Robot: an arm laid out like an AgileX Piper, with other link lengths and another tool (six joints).
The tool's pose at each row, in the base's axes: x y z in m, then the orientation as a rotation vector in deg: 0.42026 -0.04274 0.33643 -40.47 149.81 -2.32; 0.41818 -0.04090 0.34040 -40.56 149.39 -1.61; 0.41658 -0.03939 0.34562 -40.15 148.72 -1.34; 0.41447 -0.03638 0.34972 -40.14 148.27 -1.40; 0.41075 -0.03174 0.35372 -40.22 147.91 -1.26; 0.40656 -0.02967 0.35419 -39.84 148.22 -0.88; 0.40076 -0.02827 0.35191 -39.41 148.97 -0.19; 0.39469 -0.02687 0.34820 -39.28 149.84 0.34; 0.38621 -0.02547 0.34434 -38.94 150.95 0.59
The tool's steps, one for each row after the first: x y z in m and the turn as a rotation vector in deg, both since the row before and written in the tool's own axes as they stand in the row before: -0.00085 0.00204 -0.00431 -0.41 -0.52 -0.02; -0.00161 0.00139 -0.00525 0.05 -0.77 0.21; -0.00154 0.00309 -0.00429 0.14 -0.41 -0.08; -0.00108 0.00527 -0.00473 -0.04 -0.35 -0.10; 0.00199 0.00373 -0.00204 -0.24 0.14 0.38; 0.00476 0.00425 -0.00033 -0.53 0.49 0.54; 0.00561 0.00450 0.00092 -0.51 0.70 0.33; 0.00758 0.00560 0.00018 -0.33 0.94 0.47
